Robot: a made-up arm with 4 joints.
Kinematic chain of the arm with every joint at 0, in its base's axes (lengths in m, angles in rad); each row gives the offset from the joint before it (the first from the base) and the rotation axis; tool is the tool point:
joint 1: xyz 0 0 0.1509 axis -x
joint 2: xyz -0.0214 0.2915 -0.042 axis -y
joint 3: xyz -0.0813 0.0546 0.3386 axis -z
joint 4: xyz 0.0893 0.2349 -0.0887 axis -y
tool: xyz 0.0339 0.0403 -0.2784
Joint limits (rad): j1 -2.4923..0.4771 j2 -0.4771..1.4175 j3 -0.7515..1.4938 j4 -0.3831..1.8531
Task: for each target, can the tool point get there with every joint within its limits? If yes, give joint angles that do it. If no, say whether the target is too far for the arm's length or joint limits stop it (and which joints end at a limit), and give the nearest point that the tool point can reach.
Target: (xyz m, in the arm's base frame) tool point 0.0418 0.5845 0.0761
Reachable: yes | joints 0.2439 1.2301 0.1987 0.1166
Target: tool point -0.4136 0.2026 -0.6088
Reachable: no: joint limits stop it (at a limit: joint 1, joint 3, joint 4) | nearest point -0.1730 0.3811 -0.3282 | short by 0.410 m
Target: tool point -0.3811 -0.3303 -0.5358
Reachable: no: joint limits stop it (at a limit: joint 1, joint 4) | nearest point -0.2046 -0.2639 -0.1004 | short by 0.475 m
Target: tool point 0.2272 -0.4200 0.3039
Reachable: yes | joints -2.0319 0.4513 0.6926 1.2946
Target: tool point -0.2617 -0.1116 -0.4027
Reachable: no: joint limits stop it (at a limit: joint 1, joint 3, joint 4) | nearest point -0.1902 -0.2251 -0.1108 | short by 0.321 m
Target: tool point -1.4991 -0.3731 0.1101
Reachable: no: too far | nearest point -0.3436 -0.2298 0.1258 | short by 1.164 m
